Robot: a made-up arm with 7 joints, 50 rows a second.
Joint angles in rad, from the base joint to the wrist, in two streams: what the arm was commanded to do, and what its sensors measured. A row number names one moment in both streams.
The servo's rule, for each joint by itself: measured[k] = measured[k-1] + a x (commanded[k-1-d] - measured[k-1]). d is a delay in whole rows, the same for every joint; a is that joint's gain. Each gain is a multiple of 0.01, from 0.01 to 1. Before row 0 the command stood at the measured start. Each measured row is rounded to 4 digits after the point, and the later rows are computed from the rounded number. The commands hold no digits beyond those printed.
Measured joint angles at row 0:
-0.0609 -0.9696 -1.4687 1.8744 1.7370 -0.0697 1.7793
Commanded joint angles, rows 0 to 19:
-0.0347 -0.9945 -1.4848 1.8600 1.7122 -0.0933 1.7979
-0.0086 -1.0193 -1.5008 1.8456 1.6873 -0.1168 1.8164
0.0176 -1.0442 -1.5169 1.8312 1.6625 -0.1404 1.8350
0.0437 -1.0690 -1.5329 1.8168 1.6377 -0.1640 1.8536
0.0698 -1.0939 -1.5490 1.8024 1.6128 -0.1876 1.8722
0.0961 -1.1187 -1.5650 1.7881 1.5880 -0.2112 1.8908
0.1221 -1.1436 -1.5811 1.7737 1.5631 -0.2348 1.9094
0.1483 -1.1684 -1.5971 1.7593 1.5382 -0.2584 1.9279
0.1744 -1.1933 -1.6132 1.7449 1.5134 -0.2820 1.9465
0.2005 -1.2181 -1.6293 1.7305 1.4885 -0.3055 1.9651
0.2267 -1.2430 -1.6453 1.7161 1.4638 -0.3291 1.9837
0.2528 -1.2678 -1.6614 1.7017 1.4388 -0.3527 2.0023
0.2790 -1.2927 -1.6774 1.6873 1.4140 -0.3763 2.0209
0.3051 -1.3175 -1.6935 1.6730 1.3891 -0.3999 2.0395
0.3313 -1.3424 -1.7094 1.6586 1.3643 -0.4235 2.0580
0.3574 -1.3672 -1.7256 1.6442 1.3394 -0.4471 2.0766
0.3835 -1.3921 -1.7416 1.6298 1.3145 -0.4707 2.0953
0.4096 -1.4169 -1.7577 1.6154 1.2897 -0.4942 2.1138
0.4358 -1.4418 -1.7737 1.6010 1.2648 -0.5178 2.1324
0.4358 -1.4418 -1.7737 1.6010 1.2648 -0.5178 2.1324
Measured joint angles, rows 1 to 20:
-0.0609 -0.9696 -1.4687 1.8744 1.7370 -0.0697 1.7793
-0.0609 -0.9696 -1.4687 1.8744 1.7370 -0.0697 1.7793
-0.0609 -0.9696 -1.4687 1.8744 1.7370 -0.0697 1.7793
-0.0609 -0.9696 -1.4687 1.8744 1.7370 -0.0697 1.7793
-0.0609 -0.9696 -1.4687 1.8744 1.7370 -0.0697 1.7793
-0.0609 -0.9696 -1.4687 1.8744 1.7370 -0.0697 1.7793
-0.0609 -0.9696 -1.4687 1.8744 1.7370 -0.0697 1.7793
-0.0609 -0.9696 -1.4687 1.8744 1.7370 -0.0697 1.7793
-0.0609 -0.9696 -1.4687 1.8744 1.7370 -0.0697 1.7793
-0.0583 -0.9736 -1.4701 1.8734 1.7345 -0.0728 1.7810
-0.0533 -0.9809 -1.4729 1.8715 1.7298 -0.0785 1.7842
-0.0462 -0.9910 -1.4769 1.8687 1.7231 -0.0865 1.7888
-0.0372 -1.0035 -1.4819 1.8651 1.7146 -0.0966 1.7946
-0.0265 -1.0180 -1.4879 1.8607 1.7044 -0.1084 1.8016
-0.0142 -1.0341 -1.4948 1.8556 1.6928 -0.1218 1.8096
-0.0006 -1.0516 -1.5026 1.8499 1.6798 -0.1365 1.8186
0.0143 -1.0703 -1.5111 1.8436 1.6656 -0.1523 1.8284
0.0303 -1.0900 -1.5203 1.8367 1.6504 -0.1692 1.8390
0.0473 -1.1105 -1.5301 1.8293 1.6342 -0.1869 1.8503
0.0652 -1.1317 -1.5405 1.8214 1.6172 -0.2054 1.8623
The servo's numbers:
d 9
a 0.10 0.16 0.09 0.07 0.10 0.13 0.09

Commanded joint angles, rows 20 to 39:
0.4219 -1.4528 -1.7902 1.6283 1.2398 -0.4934 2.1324
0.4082 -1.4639 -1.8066 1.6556 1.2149 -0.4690 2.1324
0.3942 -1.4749 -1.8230 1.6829 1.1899 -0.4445 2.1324
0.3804 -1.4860 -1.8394 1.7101 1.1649 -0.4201 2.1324
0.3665 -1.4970 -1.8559 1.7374 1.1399 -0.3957 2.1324
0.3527 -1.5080 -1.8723 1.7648 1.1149 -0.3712 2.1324
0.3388 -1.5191 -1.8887 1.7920 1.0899 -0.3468 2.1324
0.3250 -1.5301 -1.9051 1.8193 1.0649 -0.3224 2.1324
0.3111 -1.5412 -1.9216 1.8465 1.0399 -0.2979 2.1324
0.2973 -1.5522 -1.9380 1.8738 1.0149 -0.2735 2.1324
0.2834 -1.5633 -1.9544 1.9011 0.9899 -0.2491 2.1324
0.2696 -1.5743 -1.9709 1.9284 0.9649 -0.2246 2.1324
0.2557 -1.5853 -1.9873 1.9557 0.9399 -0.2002 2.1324
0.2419 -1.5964 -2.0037 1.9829 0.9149 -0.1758 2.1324
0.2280 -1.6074 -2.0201 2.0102 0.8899 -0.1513 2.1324
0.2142 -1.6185 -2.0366 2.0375 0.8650 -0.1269 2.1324
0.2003 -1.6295 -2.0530 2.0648 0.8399 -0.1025 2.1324
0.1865 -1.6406 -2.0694 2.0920 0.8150 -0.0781 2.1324
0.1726 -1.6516 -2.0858 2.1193 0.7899 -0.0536 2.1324
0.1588 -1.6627 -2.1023 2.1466 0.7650 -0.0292 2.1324
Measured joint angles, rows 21 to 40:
0.0840 -1.1535 -1.5514 1.8130 1.5994 -0.2245 1.8749
0.1035 -1.1758 -1.5627 1.8042 1.5809 -0.2442 1.8880
0.1237 -1.1985 -1.5745 1.7950 1.5617 -0.2644 1.9016
0.1445 -1.2215 -1.5866 1.7855 1.5420 -0.2851 1.9157
0.1658 -1.2448 -1.5991 1.7756 1.5217 -0.3062 1.9302
0.1876 -1.2684 -1.6119 1.7654 1.5010 -0.3276 1.9451
0.2098 -1.2922 -1.6250 1.7549 1.4799 -0.3493 1.9603
0.2324 -1.3161 -1.6384 1.7441 1.4584 -0.3712 1.9758
0.2527 -1.3362 -1.6506 1.7341 1.4390 -0.3903 1.9899
0.2696 -1.3549 -1.6632 1.7267 1.4191 -0.4037 2.0027
0.2835 -1.3723 -1.6761 1.7217 1.3987 -0.4122 2.0144
0.2946 -1.3887 -1.6893 1.7190 1.3778 -0.4164 2.0250
0.3032 -1.4043 -1.7028 1.7184 1.3565 -0.4169 2.0347
0.3095 -1.4191 -1.7166 1.7197 1.3348 -0.4141 2.0435
0.3138 -1.4333 -1.7306 1.7229 1.3128 -0.4085 2.0515
0.3163 -1.4470 -1.7448 1.7277 1.2905 -0.4005 2.0588
0.3172 -1.4603 -1.7592 1.7341 1.2679 -0.3903 2.0654
0.3166 -1.4732 -1.7738 1.7420 1.2451 -0.3783 2.0714
0.3147 -1.4858 -1.7886 1.7512 1.2221 -0.3647 2.0769
0.3116 -1.4982 -1.8035 1.7617 1.1989 -0.3497 2.0819

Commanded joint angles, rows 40 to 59:
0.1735 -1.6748 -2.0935 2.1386 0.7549 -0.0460 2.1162
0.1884 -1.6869 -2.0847 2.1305 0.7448 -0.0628 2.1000
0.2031 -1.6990 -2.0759 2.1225 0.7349 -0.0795 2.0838
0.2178 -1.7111 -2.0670 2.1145 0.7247 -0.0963 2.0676
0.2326 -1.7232 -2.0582 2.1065 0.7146 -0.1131 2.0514
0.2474 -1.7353 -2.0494 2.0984 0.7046 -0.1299 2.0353
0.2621 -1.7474 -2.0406 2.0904 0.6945 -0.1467 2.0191
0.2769 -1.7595 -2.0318 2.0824 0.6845 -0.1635 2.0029
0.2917 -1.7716 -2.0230 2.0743 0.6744 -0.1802 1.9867
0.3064 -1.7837 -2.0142 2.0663 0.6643 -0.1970 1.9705
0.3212 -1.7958 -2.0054 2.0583 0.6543 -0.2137 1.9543
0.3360 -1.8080 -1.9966 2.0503 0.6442 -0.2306 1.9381
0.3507 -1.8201 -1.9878 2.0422 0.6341 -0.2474 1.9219
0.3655 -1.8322 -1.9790 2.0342 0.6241 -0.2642 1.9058
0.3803 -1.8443 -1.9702 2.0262 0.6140 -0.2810 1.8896
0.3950 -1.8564 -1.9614 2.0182 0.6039 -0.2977 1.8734
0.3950 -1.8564 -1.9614 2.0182 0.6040 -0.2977 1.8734
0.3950 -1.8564 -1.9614 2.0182 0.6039 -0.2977 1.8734
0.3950 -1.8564 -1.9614 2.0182 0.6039 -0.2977 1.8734
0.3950 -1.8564 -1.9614 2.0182 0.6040 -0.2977 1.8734
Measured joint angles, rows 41 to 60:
0.3074 -1.5104 -1.8186 1.7734 1.1755 -0.3334 2.0864
0.3022 -1.5224 -1.8338 1.7862 1.1519 -0.3161 2.0905
0.2962 -1.5342 -1.8491 1.8000 1.1282 -0.2979 2.0943
0.2894 -1.5459 -1.8645 1.8147 1.1044 -0.2788 2.0977
0.2819 -1.5575 -1.8800 1.8303 1.0805 -0.2591 2.1008
0.2737 -1.5690 -1.8956 1.8467 1.0564 -0.2387 2.1036
0.2650 -1.5805 -1.9112 1.8639 1.0323 -0.2178 2.1062
0.2558 -1.5919 -1.9269 1.8818 1.0081 -0.1965 2.1086
0.2461 -1.6032 -1.9427 1.9003 0.9838 -0.1748 2.1107
0.2388 -1.6147 -1.9563 1.9170 0.9609 -0.1581 2.1112
0.2338 -1.6263 -1.9679 1.9319 0.9393 -0.1457 2.1102
0.2307 -1.6379 -1.9776 1.9452 0.9189 -0.1371 2.1078
0.2294 -1.6496 -1.9856 1.9571 0.8995 -0.1318 2.1042
0.2297 -1.6614 -1.9921 1.9676 0.8810 -0.1294 2.0994
0.2315 -1.6732 -1.9973 1.9768 0.8634 -0.1295 2.0936
0.2346 -1.6851 -2.0012 1.9848 0.8465 -0.1317 2.0869
0.2388 -1.6970 -2.0040 1.9916 0.8303 -0.1358 2.0793
0.2441 -1.7089 -2.0057 1.9974 0.8147 -0.1416 2.0710
0.2503 -1.7209 -2.0065 2.0022 0.7997 -0.1488 2.0620
0.2574 -1.7329 -2.0064 2.0061 0.7852 -0.1572 2.0523

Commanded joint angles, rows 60 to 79:
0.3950 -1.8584 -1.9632 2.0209 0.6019 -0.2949 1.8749
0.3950 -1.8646 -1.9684 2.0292 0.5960 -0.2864 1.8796
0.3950 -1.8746 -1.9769 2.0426 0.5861 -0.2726 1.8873
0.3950 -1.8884 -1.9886 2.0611 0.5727 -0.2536 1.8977
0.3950 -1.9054 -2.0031 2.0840 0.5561 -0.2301 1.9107
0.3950 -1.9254 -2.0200 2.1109 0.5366 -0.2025 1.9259
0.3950 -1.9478 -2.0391 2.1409 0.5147 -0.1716 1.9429
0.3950 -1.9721 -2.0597 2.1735 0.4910 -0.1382 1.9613
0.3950 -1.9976 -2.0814 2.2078 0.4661 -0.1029 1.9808
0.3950 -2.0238 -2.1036 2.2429 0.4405 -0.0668 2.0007
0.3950 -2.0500 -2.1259 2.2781 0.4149 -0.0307 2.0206
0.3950 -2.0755 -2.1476 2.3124 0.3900 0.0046 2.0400
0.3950 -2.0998 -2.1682 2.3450 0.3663 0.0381 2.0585
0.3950 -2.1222 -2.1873 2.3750 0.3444 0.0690 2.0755
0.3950 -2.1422 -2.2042 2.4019 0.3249 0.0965 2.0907
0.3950 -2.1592 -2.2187 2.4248 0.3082 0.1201 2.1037
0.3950 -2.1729 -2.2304 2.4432 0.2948 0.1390 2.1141
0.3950 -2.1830 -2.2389 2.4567 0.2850 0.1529 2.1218
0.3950 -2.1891 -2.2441 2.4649 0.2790 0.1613 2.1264
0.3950 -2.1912 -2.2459 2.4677 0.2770 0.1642 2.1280
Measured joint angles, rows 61 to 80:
0.2653 -1.7449 -2.0055 2.0092 0.7711 -0.1667 2.0420
0.2738 -1.7569 -2.0039 2.0115 0.7574 -0.1772 2.0312
0.2830 -1.7689 -2.0017 2.0131 0.7441 -0.1885 2.0199
0.2927 -1.7810 -1.9989 2.0140 0.7311 -0.2005 2.0082
0.3029 -1.7931 -1.9955 2.0143 0.7184 -0.2131 1.9961
0.3121 -1.8032 -1.9924 2.0146 0.7070 -0.2241 1.9851
0.3204 -1.8117 -1.9896 2.0149 0.6967 -0.2337 1.9750
0.3279 -1.8189 -1.9871 2.0151 0.6874 -0.2420 1.9659
0.3346 -1.8249 -1.9848 2.0153 0.6791 -0.2492 1.9576
0.3406 -1.8303 -1.9829 2.0157 0.6714 -0.2551 1.9502
0.3460 -1.8358 -1.9816 2.0166 0.6639 -0.2592 1.9438
0.3509 -1.8420 -1.9812 2.0184 0.6561 -0.2609 1.9387
0.3553 -1.8494 -1.9819 2.0214 0.6478 -0.2600 1.9350
0.3593 -1.8584 -1.9838 2.0258 0.6386 -0.2561 1.9328
0.3629 -1.8691 -1.9871 2.0318 0.6284 -0.2491 1.9322
0.3661 -1.8817 -1.9918 2.0394 0.6170 -0.2390 1.9332
0.3690 -1.8962 -1.9979 2.0488 0.6044 -0.2259 1.9357
0.3716 -1.9124 -2.0054 2.0599 0.5906 -0.2099 1.9398
0.3739 -1.9302 -2.0142 2.0727 0.5756 -0.1913 1.9453
0.3760 -1.9494 -2.0243 2.0871 0.5595 -0.1704 1.9521

